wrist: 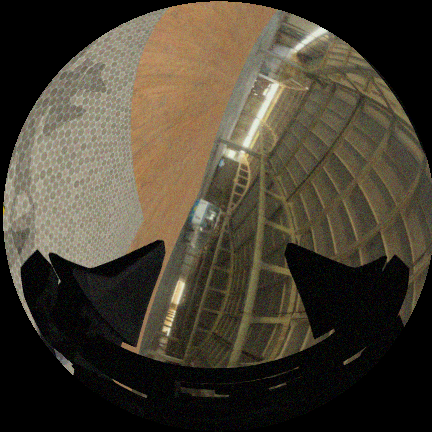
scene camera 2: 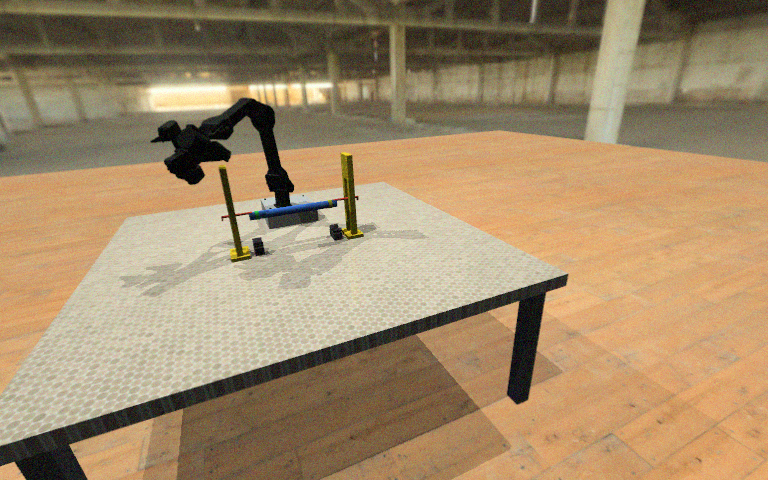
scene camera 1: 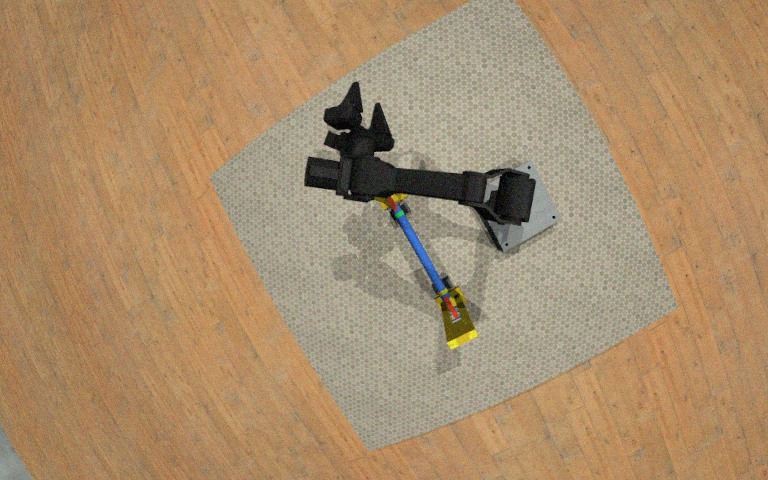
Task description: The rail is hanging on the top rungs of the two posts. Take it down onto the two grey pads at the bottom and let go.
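Pixels of known places: gripper, fingertip midpoint: (wrist: 227, 249) (scene camera 2: 159, 155) (scene camera 1: 367, 93); arm's base, origin of the base link: (scene camera 2: 283, 205).
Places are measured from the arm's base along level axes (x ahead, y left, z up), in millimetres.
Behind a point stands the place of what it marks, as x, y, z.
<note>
The blue rail (scene camera 1: 417, 247) {258, -39, 69} (scene camera 2: 291, 210) {271, -32, 58} with thin red ends hangs level between two yellow posts, about halfway up them in scene camera 2. Its green-banded end is at the left post (scene camera 2: 228, 198) {278, -220, 134} and its other end at the right post (scene camera 2: 349, 181) {310, 172, 136}. Two small dark grey pads (scene camera 2: 258, 246) {274, -158, -44} (scene camera 2: 335, 231) {296, 109, -41} stand low beside the post bases, beneath the rail. My gripper (scene camera 1: 367, 95) {143, -377, 265} (wrist: 227, 249) {143, -377, 265} is open and empty, its fingers wide apart. It is high up, past the green-banded end of the rail and apart from it, pointing away from the rail.
The black arm (scene camera 1: 430, 183) {160, -134, 394} (scene camera 2: 271, 150) {58, -25, 233} reaches from its grey base plate (scene camera 1: 540, 209) {-108, 81, -7} and in scene camera 1 covers part of the upper post (scene camera 1: 400, 197) {223, -193, -62}. The tiled table top (scene camera 1: 509, 339) {182, 418, -74} (scene camera 2: 226, 339) {701, -314, -75} ends at a dark edge (scene camera 2: 317, 357) {840, -152, -93}.
</note>
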